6 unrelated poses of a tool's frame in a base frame.
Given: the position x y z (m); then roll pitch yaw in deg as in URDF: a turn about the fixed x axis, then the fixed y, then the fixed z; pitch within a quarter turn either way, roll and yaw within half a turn.
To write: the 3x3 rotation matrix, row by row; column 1 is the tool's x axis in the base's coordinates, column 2 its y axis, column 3 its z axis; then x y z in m. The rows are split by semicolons. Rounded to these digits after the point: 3 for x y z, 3 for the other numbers.
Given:
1: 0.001 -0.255 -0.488 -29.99 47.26 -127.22
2: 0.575 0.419 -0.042 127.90 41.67 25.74
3: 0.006 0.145 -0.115 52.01 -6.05 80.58
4: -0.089 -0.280 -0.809 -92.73 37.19 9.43
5: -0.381 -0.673 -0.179 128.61 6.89 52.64
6: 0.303 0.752 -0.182 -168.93 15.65 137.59
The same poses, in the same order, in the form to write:
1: -0.411 0.912 0.013; -0.540 -0.232 -0.809; -0.734 -0.339 0.588; 0.001 -0.255 -0.488
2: 0.673 0.739 -0.025; 0.324 -0.325 -0.888; -0.665 0.589 -0.459; 0.575 0.419 -0.042
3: 0.163 -0.621 0.767; 0.981 0.019 -0.193; 0.105 0.784 0.612; 0.006 0.145 -0.115
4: 0.786 -0.588 -0.192; 0.131 -0.146 0.981; -0.604 -0.796 -0.038; -0.089 -0.280 -0.809
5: 0.602 0.553 0.576; 0.789 -0.304 -0.534; -0.120 0.776 -0.620; -0.381 -0.673 -0.179
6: -0.711 0.700 0.066; 0.649 0.690 -0.320; -0.270 -0.185 -0.945; 0.303 0.752 -0.182
